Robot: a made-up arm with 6 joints.
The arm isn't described. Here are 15 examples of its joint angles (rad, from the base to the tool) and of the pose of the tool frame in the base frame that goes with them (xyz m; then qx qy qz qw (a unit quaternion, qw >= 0)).
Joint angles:
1: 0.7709 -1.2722 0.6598 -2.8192 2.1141 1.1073
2: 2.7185 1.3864 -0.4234 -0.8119 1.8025 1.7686
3: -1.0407 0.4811 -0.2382 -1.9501 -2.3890 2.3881
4: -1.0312 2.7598 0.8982 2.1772 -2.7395 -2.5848
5: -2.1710 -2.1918 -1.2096 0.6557 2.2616 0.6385
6: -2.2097 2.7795 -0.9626 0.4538 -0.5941 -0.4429
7: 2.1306 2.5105 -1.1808 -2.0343 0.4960 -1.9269
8: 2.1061 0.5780 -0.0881 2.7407 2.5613 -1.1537
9: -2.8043 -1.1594 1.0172 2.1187 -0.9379 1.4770
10: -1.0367 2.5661 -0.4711 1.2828 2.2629 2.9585
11: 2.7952 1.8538 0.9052 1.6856 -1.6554 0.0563
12: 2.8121 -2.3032 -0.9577 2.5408 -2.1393 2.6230
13: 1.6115 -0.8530 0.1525 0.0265 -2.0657 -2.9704
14: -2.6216 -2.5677 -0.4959 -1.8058 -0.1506 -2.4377
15: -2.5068 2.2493 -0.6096 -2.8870 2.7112 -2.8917
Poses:
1: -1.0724 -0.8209 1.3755 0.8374 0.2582 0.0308 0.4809
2: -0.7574 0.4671 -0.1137 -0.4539 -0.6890 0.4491 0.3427
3: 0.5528 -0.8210 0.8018 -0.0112 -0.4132 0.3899 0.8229
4: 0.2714 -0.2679 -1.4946 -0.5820 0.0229 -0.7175 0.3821
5: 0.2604 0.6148 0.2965 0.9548 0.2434 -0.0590 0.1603
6: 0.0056 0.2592 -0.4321 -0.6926 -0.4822 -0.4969 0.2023
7: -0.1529 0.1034 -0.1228 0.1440 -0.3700 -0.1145 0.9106
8: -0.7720 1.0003 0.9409 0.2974 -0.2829 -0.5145 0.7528
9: 1.5539 0.4528 1.3201 -0.3250 -0.3363 0.4230 0.7761
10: -0.0656 0.0178 -0.8963 -0.7255 0.1219 -0.0097 0.6772
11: -1.6012 0.5576 -0.4822 -0.7603 -0.5828 0.1132 0.2637
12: 0.7282 -0.3946 0.2603 -0.9627 -0.0649 0.2031 0.1663
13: 0.1878 -0.5088 1.7265 0.5736 0.6408 -0.2961 0.4156
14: 0.7552 0.3876 0.0435 0.5857 -0.3131 0.3826 0.6423
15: -0.0863 -0.2642 -0.5705 -0.3222 -0.1161 -0.9076 0.2429
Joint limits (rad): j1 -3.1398..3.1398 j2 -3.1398..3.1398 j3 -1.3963..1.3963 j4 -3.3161..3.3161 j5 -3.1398..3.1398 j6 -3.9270..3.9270
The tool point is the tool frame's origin. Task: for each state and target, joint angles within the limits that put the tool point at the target. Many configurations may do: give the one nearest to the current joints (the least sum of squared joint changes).
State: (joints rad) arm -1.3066 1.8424 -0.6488 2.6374 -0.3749 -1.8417
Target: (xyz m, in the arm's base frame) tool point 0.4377 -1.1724 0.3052
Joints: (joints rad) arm -1.3274 0.9945 -0.3510 2.5895 -0.3749 -1.8417
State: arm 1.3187 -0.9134 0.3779 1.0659 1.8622 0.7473
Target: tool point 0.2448 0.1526 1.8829
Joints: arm 0.9531 -0.2879 0.1317 0.8423 1.8622 0.7473
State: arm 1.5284 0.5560 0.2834 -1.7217 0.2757 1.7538
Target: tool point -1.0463 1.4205 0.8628
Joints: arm 2.1832 1.0491 1.1813 -1.8102 0.2757 1.7538
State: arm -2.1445 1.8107 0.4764 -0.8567 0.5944 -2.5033
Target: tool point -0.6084 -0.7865 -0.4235
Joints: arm -2.1284 1.6195 -0.0437 -0.9284 0.5944 -2.5033
